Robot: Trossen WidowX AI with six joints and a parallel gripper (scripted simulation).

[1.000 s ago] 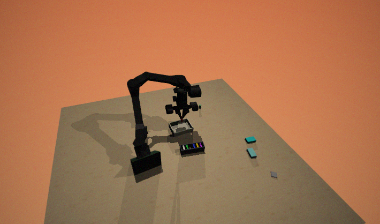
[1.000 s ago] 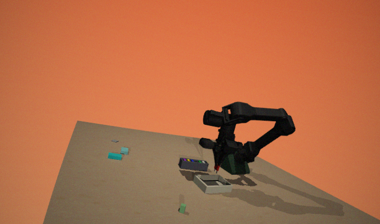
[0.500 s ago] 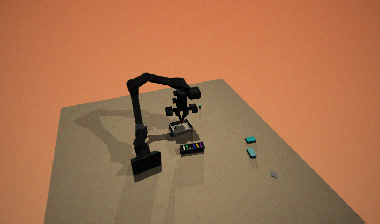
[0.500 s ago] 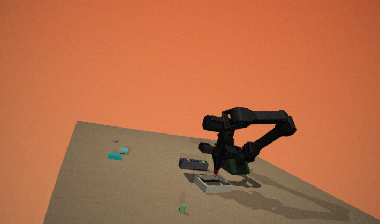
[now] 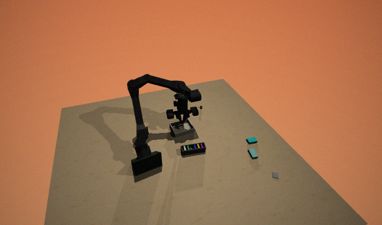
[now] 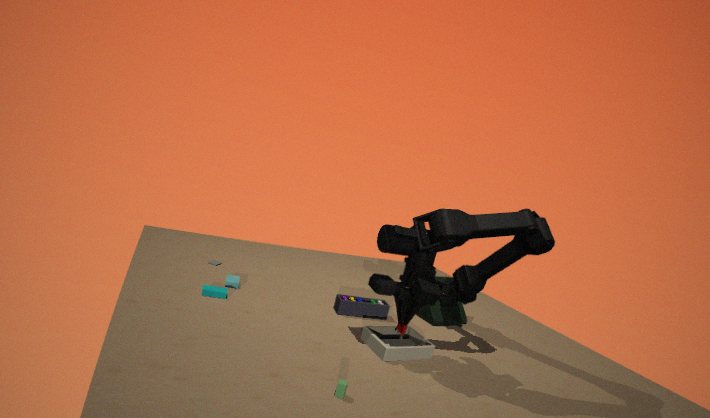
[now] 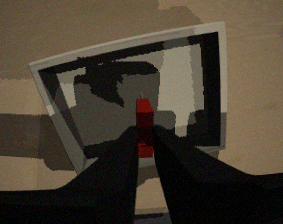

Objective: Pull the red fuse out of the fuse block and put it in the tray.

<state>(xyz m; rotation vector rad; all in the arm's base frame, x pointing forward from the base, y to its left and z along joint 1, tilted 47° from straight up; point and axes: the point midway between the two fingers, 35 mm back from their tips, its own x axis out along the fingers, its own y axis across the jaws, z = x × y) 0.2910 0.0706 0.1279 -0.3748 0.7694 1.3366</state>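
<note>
Right now the red fuse is 10 mm below my gripper tip. From my gripper tip the other things lie so: small green block (230 mm ahead, 130 mm to the left, 50 mm below); then small grey tile (520 mm to the right, 280 mm ahead, 60 mm below); then grey tray (60 mm below).
</note>
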